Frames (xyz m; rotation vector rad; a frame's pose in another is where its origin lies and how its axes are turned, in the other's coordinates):
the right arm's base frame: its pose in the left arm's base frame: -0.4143 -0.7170 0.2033 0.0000 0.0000 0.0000
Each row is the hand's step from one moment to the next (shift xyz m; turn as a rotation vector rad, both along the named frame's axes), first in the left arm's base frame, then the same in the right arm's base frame.
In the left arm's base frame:
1: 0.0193 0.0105 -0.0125 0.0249 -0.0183 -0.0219
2: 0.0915 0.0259 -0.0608 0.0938 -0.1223 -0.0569
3: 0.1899 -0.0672 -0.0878 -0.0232 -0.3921 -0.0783
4: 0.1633 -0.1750 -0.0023 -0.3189 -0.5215 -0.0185
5: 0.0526 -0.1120 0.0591 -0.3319 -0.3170 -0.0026
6: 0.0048 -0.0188 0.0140 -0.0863 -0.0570 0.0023
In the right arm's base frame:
1: 0.0193 0.0105 -0.0125 0.0249 -0.0183 -0.0219
2: 0.0915 0.0259 -0.0608 0.0938 -0.1223 -0.0569
3: 0.1899 -0.0672 -0.0878 -0.0232 -0.3921 -0.0783
4: 0.1633 -0.1750 -0.0023 -0.3189 -0.5215 -0.0185
5: 0.0526 -0.1120 0.0591 -0.3319 -0.3170 -0.0026
6: 0.0048 -0.0188 0.0140 -0.0863 -0.0570 0.0023

